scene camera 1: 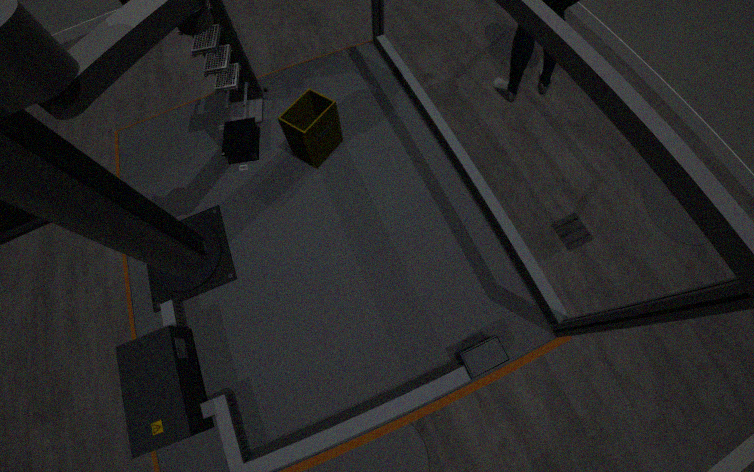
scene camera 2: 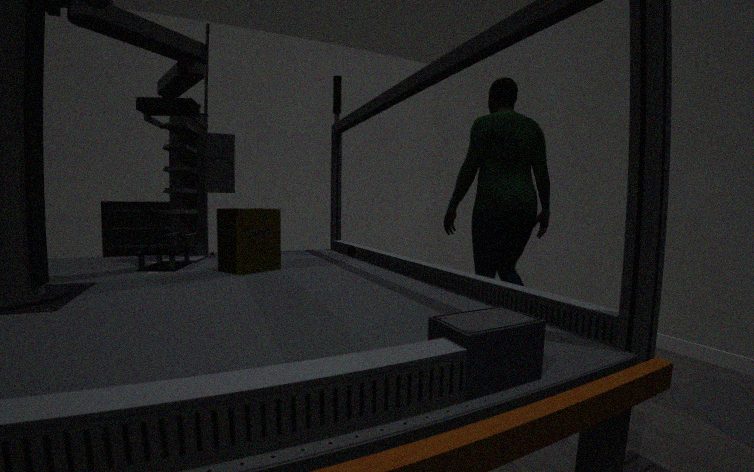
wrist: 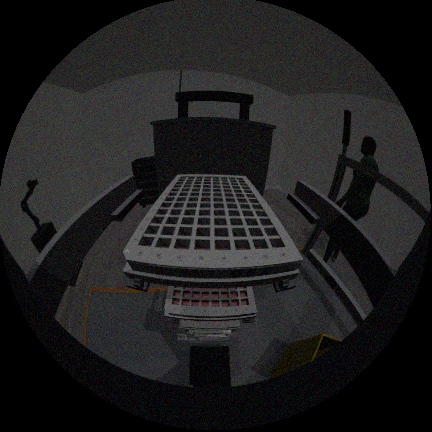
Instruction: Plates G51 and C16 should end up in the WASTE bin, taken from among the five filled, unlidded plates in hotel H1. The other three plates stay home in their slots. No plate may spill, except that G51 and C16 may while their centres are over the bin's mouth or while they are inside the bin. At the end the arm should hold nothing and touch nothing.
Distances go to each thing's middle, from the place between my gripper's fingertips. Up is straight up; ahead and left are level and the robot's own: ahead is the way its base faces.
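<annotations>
The cabinet (scene camera 1: 153, 380) is 480 mm behind my hand, 950 mm to the right of it and 450 mm below it. There's also hotel H1 (scene camera 2: 183, 224), and that's 10 mm ahead of my hand, 60 mm to the left of it and 230 mm below it. As for the plate G51 (wrist: 204, 230), my hand is 10 mm past it, 20 mm to the left of it and 10 mm above it, while plate C16 (wrist: 191, 303) is 10 mm behind my hand, 20 mm to the right of it and 90 mm below it.
</annotations>
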